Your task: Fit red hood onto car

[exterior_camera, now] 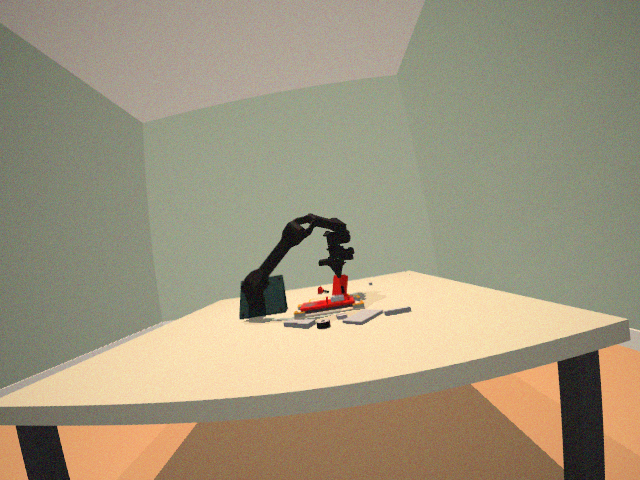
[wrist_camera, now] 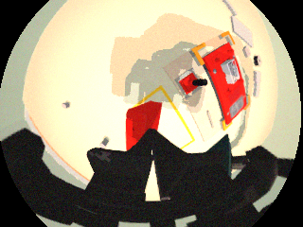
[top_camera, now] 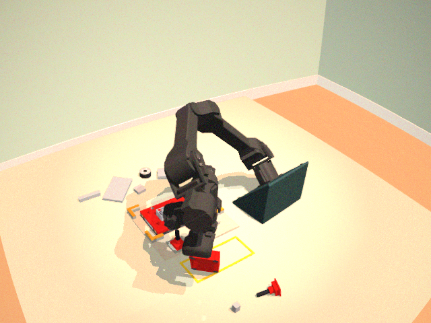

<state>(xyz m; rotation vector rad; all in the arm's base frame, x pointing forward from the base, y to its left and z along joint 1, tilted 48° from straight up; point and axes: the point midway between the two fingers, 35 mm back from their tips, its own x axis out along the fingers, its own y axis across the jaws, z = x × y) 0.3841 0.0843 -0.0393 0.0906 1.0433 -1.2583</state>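
My gripper tip is now 10 mm to the right of the red hood and 30 mm above it. Round my gripper tip: black wheel 150 mm behind, 440 mm to the right, 80 mm below; then grey engine block 60 mm behind, 210 mm to the right, 60 mm below.
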